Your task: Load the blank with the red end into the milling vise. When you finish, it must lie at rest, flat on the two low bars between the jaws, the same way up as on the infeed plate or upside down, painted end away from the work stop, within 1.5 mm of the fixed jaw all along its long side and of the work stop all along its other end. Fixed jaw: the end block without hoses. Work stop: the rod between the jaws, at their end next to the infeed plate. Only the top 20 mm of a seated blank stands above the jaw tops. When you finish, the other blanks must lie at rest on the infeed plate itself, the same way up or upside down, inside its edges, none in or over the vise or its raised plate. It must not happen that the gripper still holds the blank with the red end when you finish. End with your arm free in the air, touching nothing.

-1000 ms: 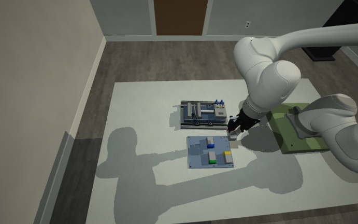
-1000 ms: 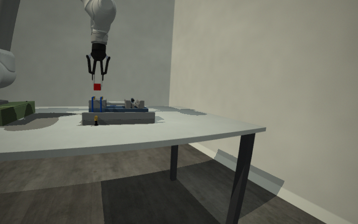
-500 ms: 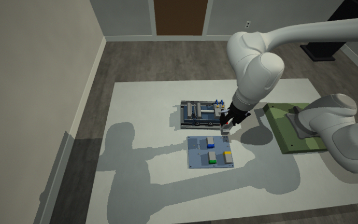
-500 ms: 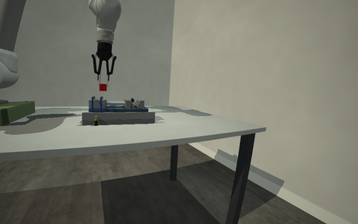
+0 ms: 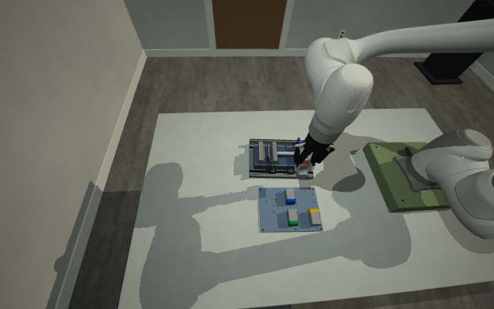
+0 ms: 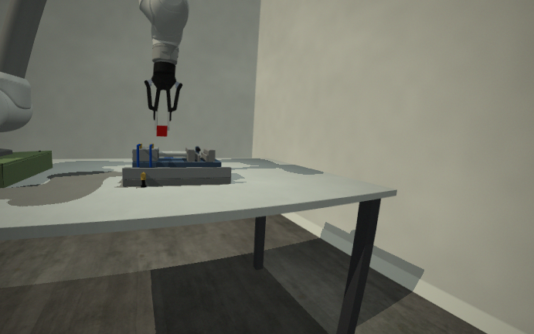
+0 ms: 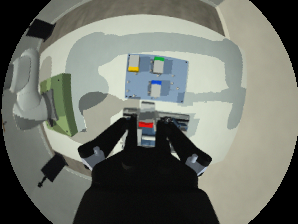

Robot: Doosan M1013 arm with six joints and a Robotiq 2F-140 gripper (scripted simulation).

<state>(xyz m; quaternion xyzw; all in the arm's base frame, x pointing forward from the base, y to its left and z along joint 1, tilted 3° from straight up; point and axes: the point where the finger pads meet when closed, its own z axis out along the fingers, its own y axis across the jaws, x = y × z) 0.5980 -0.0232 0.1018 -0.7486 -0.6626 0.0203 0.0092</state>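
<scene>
Right now the vise is 40 mm ahead of my hand, 130 mm to the right of it and 140 mm below it. Also, from my hand: blue-ended blank 30 mm ahead, 60 mm to the left, 160 mm below; hose block 60 mm behind, 110 mm to the right, 100 mm below; red-ended blank 30 mm below.
</scene>
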